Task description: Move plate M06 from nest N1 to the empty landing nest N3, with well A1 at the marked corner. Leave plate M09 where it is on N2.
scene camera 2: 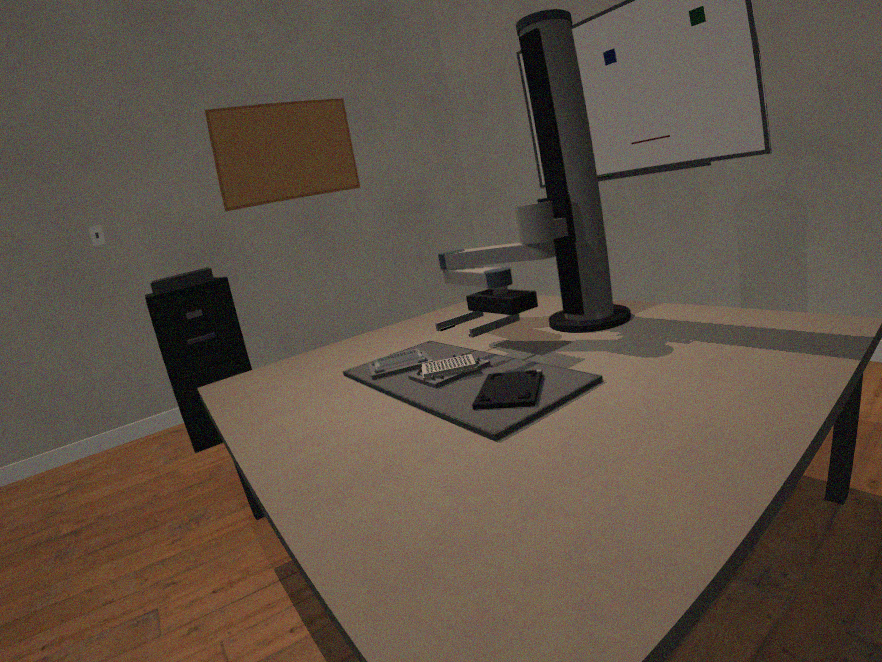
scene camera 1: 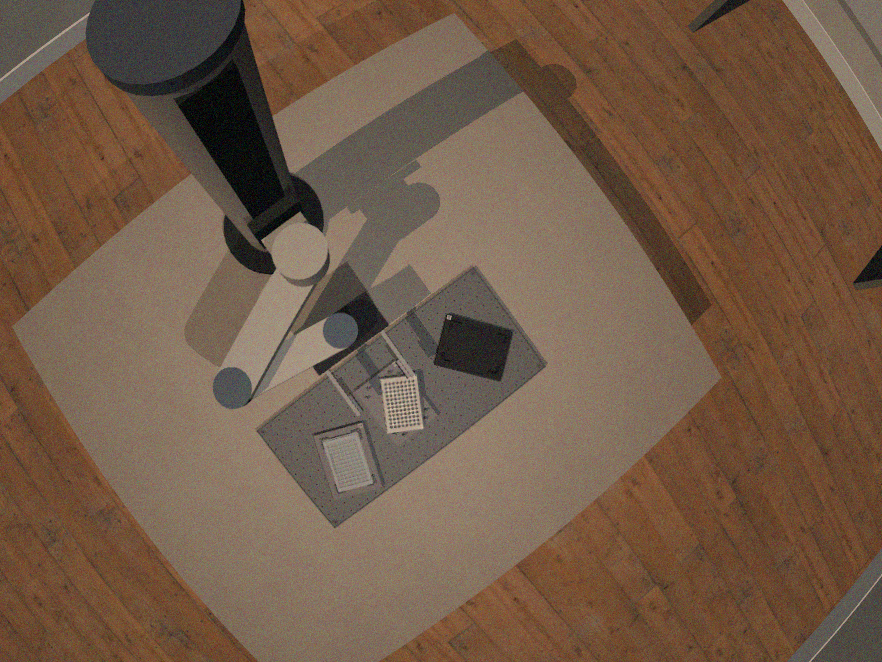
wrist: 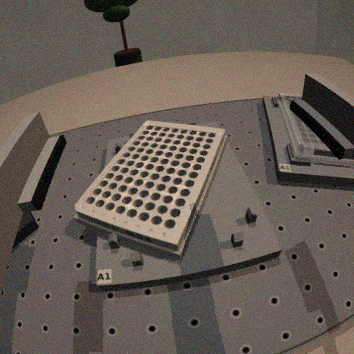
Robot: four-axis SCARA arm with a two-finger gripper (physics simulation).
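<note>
A white 96-well plate [scene camera 1: 402, 404] [scene camera 2: 448, 365] [wrist: 150, 180] lies on the middle grey nest [scene camera 1: 366, 393] [wrist: 215, 250], turned askew to it and overhanging its left edge in the wrist view. The nest's A1 label shows at its near left corner. A clear plate [scene camera 1: 347, 461] [scene camera 2: 397, 361] [wrist: 299, 135] sits on another grey nest [wrist: 272, 140]. A black nest [scene camera 1: 473, 347] [scene camera 2: 508, 388] bears no plate and has a white mark at one corner. Plate and nest numbers cannot be read. My gripper [scene camera 1: 385, 396] [scene camera 2: 455, 331] [wrist: 179, 99] is open and empty, above the white plate, its fingers wide of both sides.
A grey perforated board [scene camera 1: 334, 498] [scene camera 2: 455, 409] carries the three nests on the table [scene camera 1: 605, 285] [scene camera 2: 569, 534]. The arm's column [scene camera 1: 213, 135] [scene camera 2: 577, 178] stands behind the board. Small posts stand up from the middle nest around the white plate.
</note>
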